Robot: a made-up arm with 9 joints. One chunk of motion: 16 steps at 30 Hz.
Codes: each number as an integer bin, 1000 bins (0 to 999) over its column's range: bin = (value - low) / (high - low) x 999, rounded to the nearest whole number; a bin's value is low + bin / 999 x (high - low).
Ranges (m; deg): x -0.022..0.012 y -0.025..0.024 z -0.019..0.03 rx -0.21..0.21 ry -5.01..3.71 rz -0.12..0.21
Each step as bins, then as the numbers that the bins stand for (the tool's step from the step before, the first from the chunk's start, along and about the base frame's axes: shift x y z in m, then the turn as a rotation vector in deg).
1 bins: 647 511 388 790 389 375
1 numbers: 0.00002 0.00006 0.00003 0.122 -1.615 0.004
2 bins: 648 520 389 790 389 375
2 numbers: 0.00005 0.00051 0.00008 0.122 -1.615 0.004
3 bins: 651 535 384 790 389 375
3 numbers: 0.00016 0.00124 -0.00017 0.122 -1.615 0.004
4 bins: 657 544 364 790 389 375
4 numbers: 0.00036 0.00168 -0.00115 0.122 -1.615 0.004
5 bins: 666 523 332 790 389 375
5 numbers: 0.00067 0.00065 -0.00272 0.122 -1.615 0.004
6 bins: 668 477 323 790 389 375
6 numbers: 0.00073 -0.00160 -0.00316 0.122 -1.615 0.004
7 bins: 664 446 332 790 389 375
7 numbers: 0.00060 -0.00312 -0.00272 0.122 -1.615 0.004
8 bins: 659 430 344 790 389 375
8 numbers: 0.00043 -0.00391 -0.00213 0.122 -1.615 0.004
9 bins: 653 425 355 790 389 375
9 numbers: 0.00022 -0.00415 -0.00159 0.122 -1.615 0.004
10 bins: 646 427 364 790 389 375
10 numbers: -0.00001 -0.00406 -0.00115 0.122 -1.615 0.004
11 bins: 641 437 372 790 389 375
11 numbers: -0.00018 -0.00357 -0.00075 0.122 -1.615 0.004
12 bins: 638 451 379 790 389 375
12 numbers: -0.00029 -0.00288 -0.00041 0.122 -1.615 0.004
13 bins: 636 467 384 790 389 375
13 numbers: -0.00035 -0.00209 -0.00017 0.122 -1.615 0.004
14 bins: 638 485 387 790 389 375
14 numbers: -0.00029 -0.00121 -0.00002 0.122 -1.615 0.004
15 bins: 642 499 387 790 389 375
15 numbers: -0.00015 -0.00052 -0.00002 0.122 -1.615 0.004
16 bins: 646 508 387 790 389 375
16 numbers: -0.00001 -0.00008 -0.00002 0.122 -1.615 0.004
